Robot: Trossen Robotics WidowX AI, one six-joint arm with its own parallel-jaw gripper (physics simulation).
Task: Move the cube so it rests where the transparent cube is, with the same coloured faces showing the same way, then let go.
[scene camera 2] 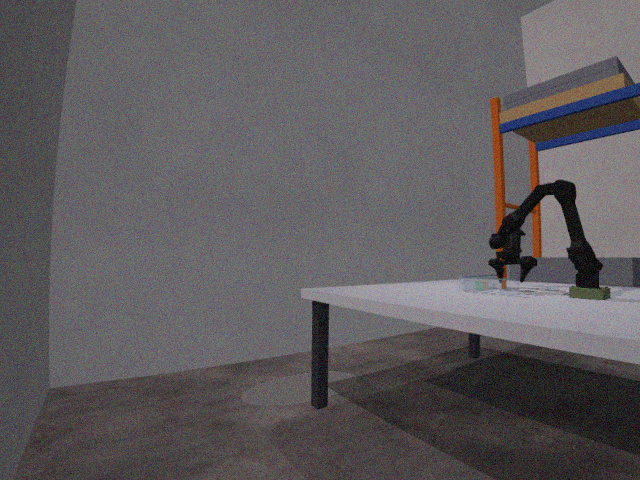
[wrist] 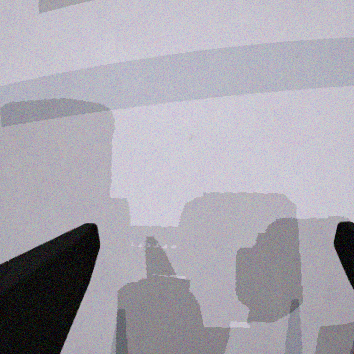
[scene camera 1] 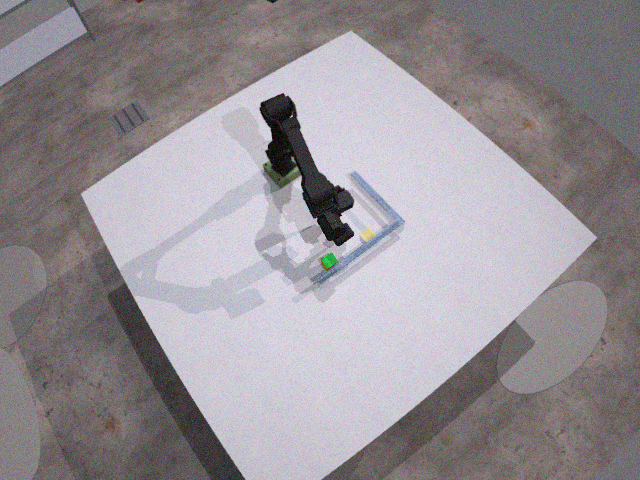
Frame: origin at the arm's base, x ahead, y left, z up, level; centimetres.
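Seen in the pictures: gripper, fingertip midpoint: (wrist: 217, 234); arm's base at its link origin: (scene camera 2: 588, 287) (scene camera 1: 284, 166).
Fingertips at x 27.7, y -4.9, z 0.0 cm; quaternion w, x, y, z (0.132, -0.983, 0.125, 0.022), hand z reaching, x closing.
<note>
Offsets run from my fingertips to a thing's middle. Level surfaces: height alone.
The solid cube {dx +7.5, dy -10.1, dz -1.6 cm} (scene camera 1: 329, 260) shows a bright green top with a thin orange-red edge in scene camera 1. It sits on the table by the lower end of the blue wall. The transparent cube {dx +10.6, dy +3.7, dz -1.6 cm} (scene camera 1: 367, 235) shows a pale yellow top, farther along the inside of the same wall. My gripper (scene camera 1: 337, 238) (scene camera 2: 511, 280) (wrist: 217, 234) is open and empty, pointing down above the table, up and to the right of the green cube in scene camera 1. Neither cube shows in the wrist view. Scene camera 2 shows them too small to tell their faces.
A low bluish see-through wall (scene camera 1: 376, 197) forms an L around the outer sides of the cube area, with one long arm just beside both cubes. The white table {dz -3.6 cm} (scene camera 1: 439, 310) (scene camera 2: 413, 297) carries the arm's green base (scene camera 1: 281, 176) (scene camera 2: 589, 293). Arm shadows cross the table.
</note>
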